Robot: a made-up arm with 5 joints.
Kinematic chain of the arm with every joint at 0, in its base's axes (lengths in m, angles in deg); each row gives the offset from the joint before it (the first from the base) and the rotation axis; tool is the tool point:
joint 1: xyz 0 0 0.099 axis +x
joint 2: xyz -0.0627 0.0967 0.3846 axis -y
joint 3: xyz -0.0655 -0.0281 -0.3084 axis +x
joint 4: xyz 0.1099 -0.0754 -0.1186 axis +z
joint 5: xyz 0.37 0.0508 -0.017 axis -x
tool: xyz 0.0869 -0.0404 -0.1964
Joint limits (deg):
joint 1: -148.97..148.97
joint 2: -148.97..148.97
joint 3: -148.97..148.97
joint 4: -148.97..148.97
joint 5: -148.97..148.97
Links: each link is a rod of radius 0.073 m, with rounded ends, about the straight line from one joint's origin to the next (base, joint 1, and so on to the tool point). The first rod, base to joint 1, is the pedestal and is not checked.
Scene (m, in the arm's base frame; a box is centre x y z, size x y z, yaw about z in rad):
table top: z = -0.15
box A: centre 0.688 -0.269 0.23 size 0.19 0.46 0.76 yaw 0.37
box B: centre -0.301 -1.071 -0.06 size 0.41 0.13 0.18 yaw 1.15
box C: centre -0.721 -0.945 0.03 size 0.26 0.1 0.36 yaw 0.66
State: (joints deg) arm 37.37 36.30 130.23 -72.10 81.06
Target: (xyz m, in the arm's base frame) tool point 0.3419 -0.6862 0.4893
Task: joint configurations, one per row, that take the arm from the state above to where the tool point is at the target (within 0.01 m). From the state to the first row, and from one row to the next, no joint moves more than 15 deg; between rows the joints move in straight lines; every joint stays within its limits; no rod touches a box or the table.
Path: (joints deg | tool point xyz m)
1: 48.62 46.61 139.60 -79.82 85.30 | 0.3451 0.3928 0.5002
2: 59.86 56.92 148.97 -87.54 89.55 | 0.3141 0.2551 0.6211
3: 73.69 60.59 148.97 -80.04 77.93 | 0.3393 0.0466 0.7227
4: 87.51 64.26 148.97 -72.53 66.30 | 0.3544 -0.2034 0.7440
5: 101.34 67.93 148.97 -65.02 54.68 | 0.3560 -0.4617 0.6669
6: 115.16 71.60 148.97 -57.51 43.06 | 0.3419 -0.6862 0.4893

